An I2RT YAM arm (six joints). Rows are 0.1 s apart.
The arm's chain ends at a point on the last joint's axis. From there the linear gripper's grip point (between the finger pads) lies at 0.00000 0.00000 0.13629 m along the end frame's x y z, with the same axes.
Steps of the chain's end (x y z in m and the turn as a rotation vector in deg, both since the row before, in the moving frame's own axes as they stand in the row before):
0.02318 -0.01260 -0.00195 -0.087 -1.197 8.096
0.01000 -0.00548 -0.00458 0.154 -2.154 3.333
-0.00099 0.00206 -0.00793 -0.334 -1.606 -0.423
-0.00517 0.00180 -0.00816 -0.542 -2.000 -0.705
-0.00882 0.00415 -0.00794 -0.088 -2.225 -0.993
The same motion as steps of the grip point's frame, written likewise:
0.02033 -0.01259 -0.00198 -0.087 -1.197 8.096
0.00489 -0.00599 -0.00468 0.154 -2.154 3.333
-0.00481 0.00287 -0.00799 -0.334 -1.606 -0.423
-0.00992 0.00312 -0.00825 -0.542 -2.000 -0.705
-0.01411 0.00441 -0.00804 -0.088 -2.225 -0.993

